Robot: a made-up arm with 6 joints.
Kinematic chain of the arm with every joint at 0, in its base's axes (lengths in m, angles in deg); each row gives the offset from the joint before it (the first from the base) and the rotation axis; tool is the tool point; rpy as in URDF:
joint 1: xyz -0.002 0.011 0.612 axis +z
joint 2: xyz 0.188 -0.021 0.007 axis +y
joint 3: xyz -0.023 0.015 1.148 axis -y
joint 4: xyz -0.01 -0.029 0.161 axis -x
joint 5: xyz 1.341 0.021 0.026 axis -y
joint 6: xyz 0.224 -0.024 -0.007 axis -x
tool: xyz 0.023 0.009 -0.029 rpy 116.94 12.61 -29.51
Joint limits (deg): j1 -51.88..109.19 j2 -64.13..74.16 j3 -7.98..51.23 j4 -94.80..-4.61 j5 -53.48..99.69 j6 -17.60..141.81
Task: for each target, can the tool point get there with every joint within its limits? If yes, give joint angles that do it. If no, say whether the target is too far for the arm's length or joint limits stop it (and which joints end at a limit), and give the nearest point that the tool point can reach.
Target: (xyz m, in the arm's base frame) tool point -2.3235 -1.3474 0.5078
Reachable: no: joint limits stop it (at a limit: joint 2, joint 3, joint 4, joint 5, joint 6) | nearest point -1.5466 -0.8928 2.0730 | short by 1.806 m
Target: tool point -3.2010 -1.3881 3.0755
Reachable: no: too far | nearest point -1.6714 -0.7191 2.3245 | short by 1.831 m
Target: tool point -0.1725 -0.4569 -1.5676
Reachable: no: joint limits stop it (at a limit: joint 1, joint 2, joint 3, joint 4) | nearest point 0.8620 -1.1769 -0.5045 | short by 1.649 m
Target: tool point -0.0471 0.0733 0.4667
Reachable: no: joint limits stop it (at a limit: joint 1, joint 2, joint 3, joint 4, joint 5) | nearest point -0.4569 1.3891 -0.4845 | short by 1.675 m
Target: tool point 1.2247 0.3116 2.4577
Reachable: yes | joints 23.51 -13.02 4.96 -51.15 55.47 55.37
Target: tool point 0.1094 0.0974 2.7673
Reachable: yes | joints 56.98 -45.11 12.06 -16.41 -22.89 117.99
